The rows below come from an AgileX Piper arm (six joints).
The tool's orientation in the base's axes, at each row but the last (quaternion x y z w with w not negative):
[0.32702, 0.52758, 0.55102, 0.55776]
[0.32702, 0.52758, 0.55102, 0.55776]
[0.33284, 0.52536, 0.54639, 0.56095]
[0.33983, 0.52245, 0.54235, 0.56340]
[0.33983, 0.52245, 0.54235, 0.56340]
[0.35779, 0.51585, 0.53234, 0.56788]
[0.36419, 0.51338, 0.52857, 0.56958]
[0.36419, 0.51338, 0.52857, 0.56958]
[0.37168, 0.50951, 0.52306, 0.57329]
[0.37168, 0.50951, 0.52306, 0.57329]
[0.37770, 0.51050, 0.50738, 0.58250]
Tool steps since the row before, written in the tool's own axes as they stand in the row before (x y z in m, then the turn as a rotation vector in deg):
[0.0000, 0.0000, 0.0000, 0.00, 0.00, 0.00]
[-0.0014, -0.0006, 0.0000, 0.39, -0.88, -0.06]
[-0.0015, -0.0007, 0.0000, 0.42, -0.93, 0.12]
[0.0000, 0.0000, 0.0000, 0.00, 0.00, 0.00]
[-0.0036, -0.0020, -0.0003, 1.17, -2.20, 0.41]
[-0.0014, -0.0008, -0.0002, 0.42, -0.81, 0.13]
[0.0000, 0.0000, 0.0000, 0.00, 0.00, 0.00]
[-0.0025, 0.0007, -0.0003, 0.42, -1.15, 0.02]
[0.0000, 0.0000, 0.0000, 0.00, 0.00, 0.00]
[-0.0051, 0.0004, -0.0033, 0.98, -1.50, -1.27]
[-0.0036, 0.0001, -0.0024, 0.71, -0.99, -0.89]
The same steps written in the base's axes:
[0.0000, 0.0000, 0.0000, 0.00, 0.00, 0.00]
[0.0004, -0.0015, -0.0002, 0.12, 0.20, -0.94]
[0.0004, -0.0016, -0.0003, 0.30, 0.26, -0.95]
[0.0000, 0.0000, 0.0000, 0.00, 0.00, 0.00]
[0.0007, -0.0039, -0.0012, 0.80, 0.81, -2.26]
[0.0001, -0.0015, -0.0005, 0.27, 0.28, -0.83]
[0.0000, 0.0000, 0.0000, 0.00, 0.00, 0.00]
[-0.0002, -0.0024, 0.0011, 0.25, 0.21, -1.18]
[0.0000, 0.0000, 0.0000, 0.00, 0.00, 0.00]
[-0.0030, -0.0053, 0.0007, -0.97, 0.56, -1.89]
[-0.0022, -0.0037, 0.0004, -0.69, 0.43, -1.27]

